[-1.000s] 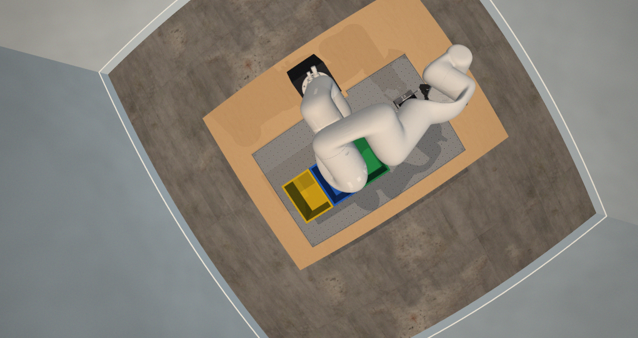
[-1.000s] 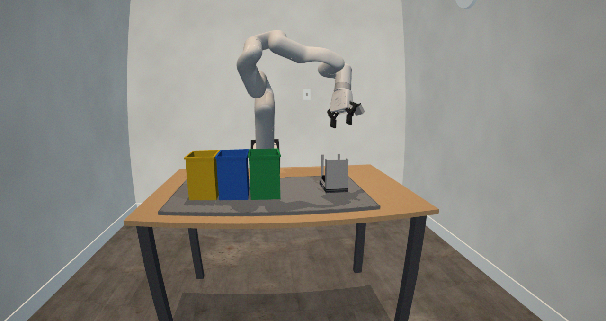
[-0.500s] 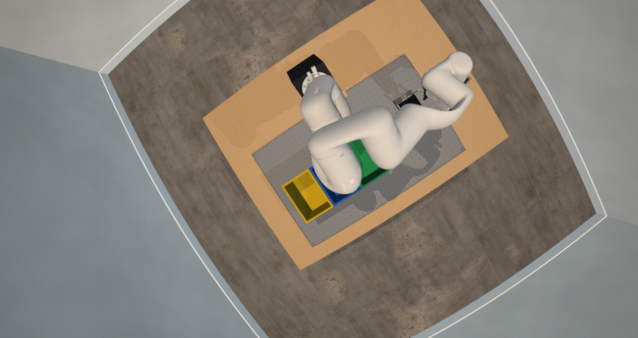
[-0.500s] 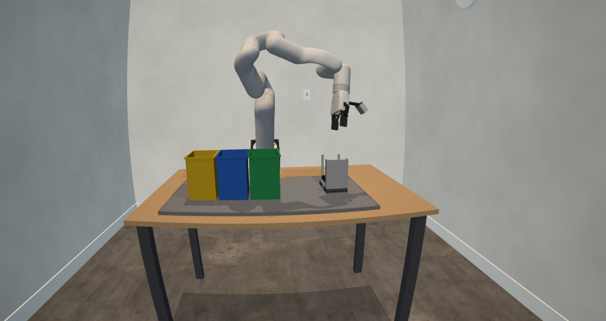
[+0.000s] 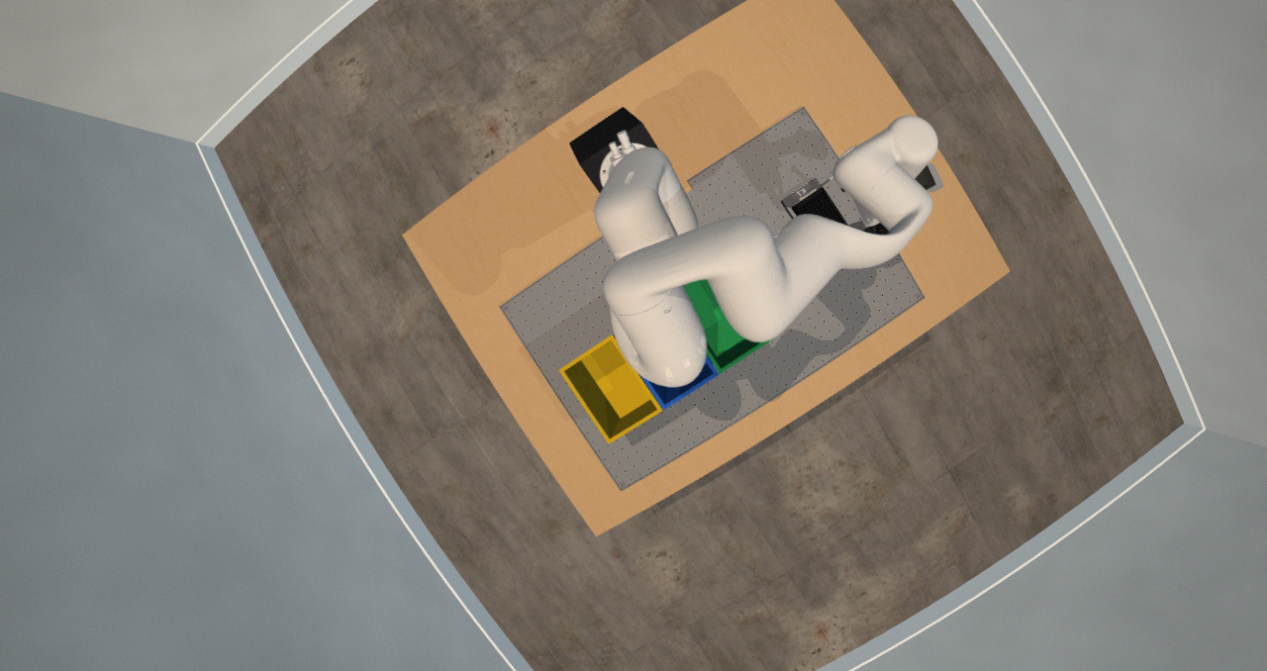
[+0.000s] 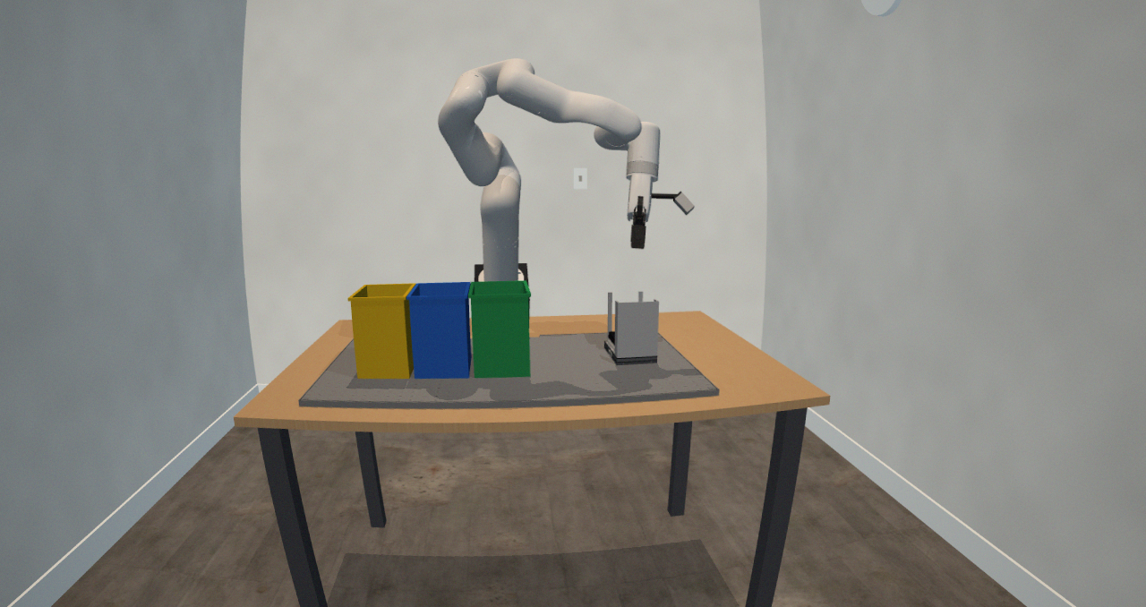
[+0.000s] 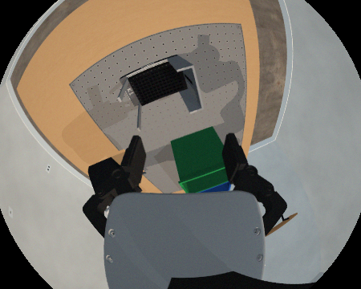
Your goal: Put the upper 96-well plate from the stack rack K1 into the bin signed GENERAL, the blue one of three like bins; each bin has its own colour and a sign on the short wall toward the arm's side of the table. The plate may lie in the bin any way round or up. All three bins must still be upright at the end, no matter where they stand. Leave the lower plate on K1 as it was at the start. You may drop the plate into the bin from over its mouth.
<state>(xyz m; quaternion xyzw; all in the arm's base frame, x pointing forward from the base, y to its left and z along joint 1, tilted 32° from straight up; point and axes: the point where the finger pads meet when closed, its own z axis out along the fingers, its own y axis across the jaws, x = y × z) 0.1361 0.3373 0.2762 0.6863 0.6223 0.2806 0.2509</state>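
The black 96-well plate lies 23 cm below my hand, 1 cm to the right of it and 1 cm behind it. Round my hand: white plate (24 cm below, 1 cm to the right, 1 cm behind); then green bin (30 cm to the right, 18 cm below, 10 cm ahead); then blue bin (43 cm to the right, 18 cm below, 12 cm ahead).
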